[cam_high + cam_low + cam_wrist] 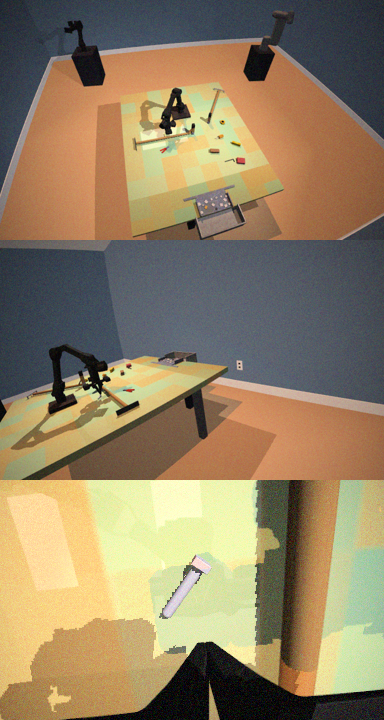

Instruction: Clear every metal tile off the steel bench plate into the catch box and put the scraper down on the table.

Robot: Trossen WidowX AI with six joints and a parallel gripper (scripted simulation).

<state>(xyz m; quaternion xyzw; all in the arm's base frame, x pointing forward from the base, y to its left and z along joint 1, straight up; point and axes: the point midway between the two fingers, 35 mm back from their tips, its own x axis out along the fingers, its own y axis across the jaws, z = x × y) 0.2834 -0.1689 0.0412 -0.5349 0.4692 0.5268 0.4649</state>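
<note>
Right now the long scraper is 6 cm ahead of my gripper tip, 3 cm above it and 2 cm to the right of it. Round my gripper tip: yellow ring 61 cm to the left, 8 cm behind, 2 cm below; then orange screwdriver 53 cm to the left, 11 cm ahead, 1 cm below; then brown block 43 cm to the left, 27 cm ahead, 2 cm below.
</note>
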